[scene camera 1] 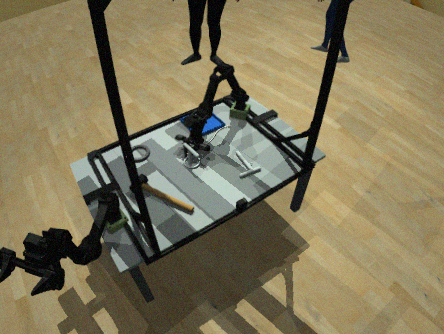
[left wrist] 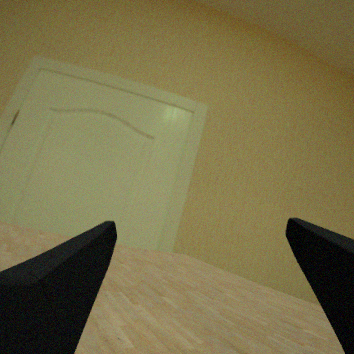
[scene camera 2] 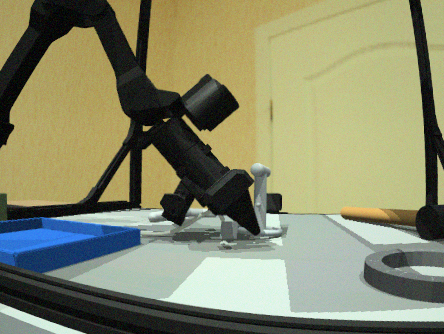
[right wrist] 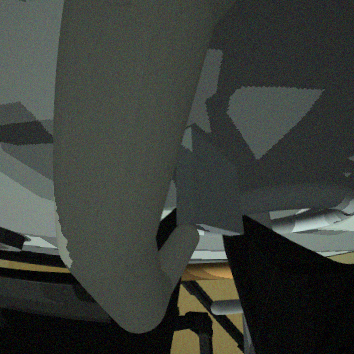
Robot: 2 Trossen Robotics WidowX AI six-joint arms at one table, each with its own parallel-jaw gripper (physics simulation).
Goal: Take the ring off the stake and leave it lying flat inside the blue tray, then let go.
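Places are measured from the left arm's base along level axes (x up, y ahead, z left), in metres.
Pixels of known places: left gripper, fingertip midpoint: (scene camera 1: pixel 14 288) (left wrist: pixel 201 228); right gripper, fingertip midpoint: (scene camera 1: pixel 187 158) (scene camera 2: pixel 256 232) (right wrist: pixel 201 214); left arm's base, link origin: (scene camera 1: pixel 113 216); right arm's base, link origin: (scene camera 1: pixel 240 106).
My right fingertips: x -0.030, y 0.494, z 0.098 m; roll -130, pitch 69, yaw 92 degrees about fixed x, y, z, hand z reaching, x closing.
For each thing: its top centre in the pictures, then the offset to it from my right fingertips. "pt": a spot on its surface instead.
- white stake, top centre: (scene camera 2: pixel 261 165) (scene camera 1: pixel 191 148) dx +0.103, dy -0.003, dz -0.046 m
- white ring, surface spot: (scene camera 2: pixel 272 232) pt dx +0.001, dy -0.024, dz -0.003 m
- blue tray, top centre: (scene camera 2: pixel 33 229) (scene camera 1: pixel 202 120) dx +0.014, dy +0.248, dz +0.182 m
- dark grey ring, top centre: (scene camera 2: pixel 433 261) (scene camera 1: pixel 138 152) dx +0.006, dy -0.174, dz +0.209 m
- wooden-handled hammer, top centre: (right wrist: pixel 212 289) (scene camera 2: pixel 390 200) (scene camera 1: pixel 161 191) dx +0.041, dy -0.243, dz -0.126 m
- white T-shaped tool, top centre: (scene camera 2: pixel 177 210) (scene camera 1: pixel 242 160) dx +0.011, dy +0.196, dz -0.208 m
- thin wire loop, surface spot: (scene camera 1: pixel 218 130) pt dx +0.001, dy +0.270, dz +0.064 m
A white stake (scene camera 1: pixel 191 150) (scene camera 2: pixel 260 199) (right wrist: pixel 116 158) stands upright mid-table. A white ring (scene camera 1: pixel 199 163) (scene camera 2: pixel 272 232) lies around its foot and carries a small grey block (scene camera 2: pixel 228 229) (right wrist: pixel 207 175) on its rim. My right gripper (scene camera 1: pixel 201 153) (scene camera 2: pixel 248 225) (right wrist: pixel 201 214) leans down at the stake's foot, its fingers shut on the ring's block. The stake hides one finger in the right wrist view. The blue tray (scene camera 1: pixel 215 123) (scene camera 2: pixel 95 238) lies just behind the right arm. My left gripper (scene camera 1: pixel 59 281) (left wrist: pixel 201 228) is open and empty, off the table's front left corner and pointing away.
A dark grey ring (scene camera 1: pixel 140 153) (scene camera 2: pixel 378 268) lies at the table's left. A wooden-handled hammer (scene camera 1: pixel 166 197) (scene camera 2: pixel 364 213) lies in front. A white T-shaped tool (scene camera 1: pixel 247 166) lies to the right. A thin wire loop (scene camera 1: pixel 219 131) lies by the tray. Black frame posts (scene camera 1: pixel 121 132) rise at the table's edges.
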